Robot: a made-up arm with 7 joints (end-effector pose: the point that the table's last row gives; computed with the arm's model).
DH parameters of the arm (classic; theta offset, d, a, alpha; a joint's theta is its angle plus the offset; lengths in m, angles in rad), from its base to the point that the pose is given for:
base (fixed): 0 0 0 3.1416
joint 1: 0 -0.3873 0 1.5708
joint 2: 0 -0.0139 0 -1.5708
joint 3: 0 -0.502 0 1.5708
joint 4: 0 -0.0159 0 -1.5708
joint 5: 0 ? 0 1.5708
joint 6: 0 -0.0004 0 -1.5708
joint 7: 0 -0.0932 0 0
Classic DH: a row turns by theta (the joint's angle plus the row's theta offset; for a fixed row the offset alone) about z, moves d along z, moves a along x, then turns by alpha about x.
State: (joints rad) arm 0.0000 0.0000 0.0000 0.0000 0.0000 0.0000 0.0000
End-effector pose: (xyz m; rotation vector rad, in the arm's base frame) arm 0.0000 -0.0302 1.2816 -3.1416 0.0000 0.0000
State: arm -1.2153 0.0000 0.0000 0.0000 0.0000 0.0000 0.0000
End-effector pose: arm 0.0283 -0.0105 1.2816 -2.5792 -1.7937 0.0000
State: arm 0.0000 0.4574 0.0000 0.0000 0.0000 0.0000 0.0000
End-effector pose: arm 0.3949 -0.0302 1.1897 -3.0598 0.0000 0.7122
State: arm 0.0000 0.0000 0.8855 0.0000 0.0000 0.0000 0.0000
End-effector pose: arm -0.0126 -0.0242 1.2816 -2.8387 1.3459 0.0000
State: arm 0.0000 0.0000 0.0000 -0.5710 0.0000 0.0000 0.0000
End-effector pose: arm -0.2120 -0.0302 1.2194 -3.0144 0.0000 -0.8848
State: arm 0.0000 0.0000 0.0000 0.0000 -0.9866 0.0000 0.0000
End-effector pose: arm 0.0003 -0.0300 1.2816 -2.7670 -1.4877 0.0000
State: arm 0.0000 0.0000 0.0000 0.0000 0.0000 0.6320 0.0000
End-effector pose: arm 0.0551 -0.0302 1.2636 -2.9860 0.0000 0.9763
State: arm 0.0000 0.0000 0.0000 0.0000 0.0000 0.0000 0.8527
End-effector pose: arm 0.0000 -0.0302 1.2816 -2.8604 1.2992 0.0000
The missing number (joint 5, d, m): -0.2991
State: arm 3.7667 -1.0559 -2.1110 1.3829 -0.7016 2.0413 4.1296
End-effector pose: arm 0.2978 -0.4535 0.4811 0.7769 0.3978 -0.7196
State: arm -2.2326 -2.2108 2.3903 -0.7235 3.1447 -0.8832 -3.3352
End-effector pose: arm 0.3517 -0.6511 -0.0026 -0.8706 -0.1206 1.2621
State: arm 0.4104 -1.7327 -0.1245 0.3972 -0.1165 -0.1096 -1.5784
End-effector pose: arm -0.8113 0.3382 0.3890 1.3414 1.1106 0.6621
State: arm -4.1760 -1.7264 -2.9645 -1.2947 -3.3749 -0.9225 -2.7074
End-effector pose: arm 0.3004 0.6467 0.5968 1.7237 0.7074 -0.9610
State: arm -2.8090 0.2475 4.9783 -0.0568 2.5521 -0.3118 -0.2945
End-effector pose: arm -0.2022 0.0829 1.2507 1.8036 2.4730 0.4138
